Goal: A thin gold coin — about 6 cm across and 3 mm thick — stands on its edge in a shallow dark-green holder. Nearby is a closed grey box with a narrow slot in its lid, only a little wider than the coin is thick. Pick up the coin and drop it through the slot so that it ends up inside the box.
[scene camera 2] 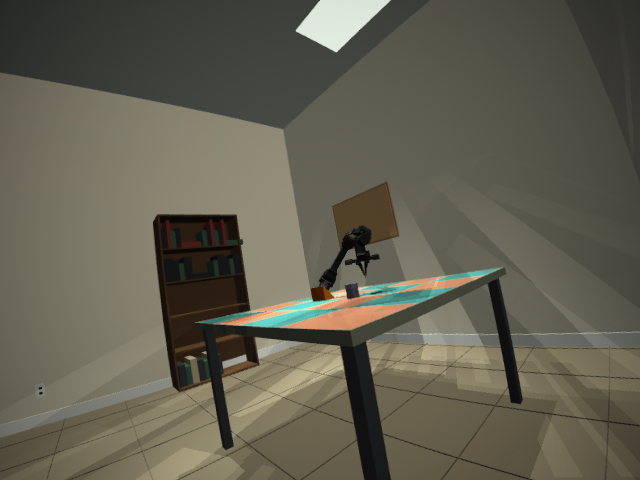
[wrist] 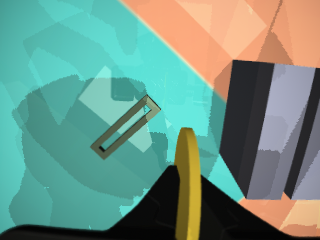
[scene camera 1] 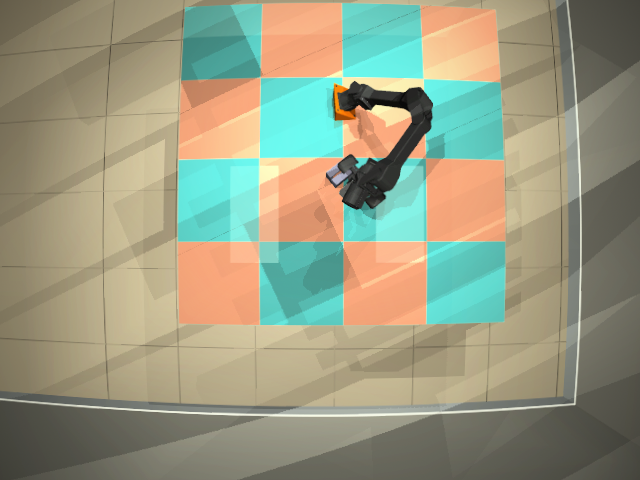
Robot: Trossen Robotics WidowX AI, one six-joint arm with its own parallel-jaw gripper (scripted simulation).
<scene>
My gripper (wrist: 178, 174) holds a gold coin.
</scene>
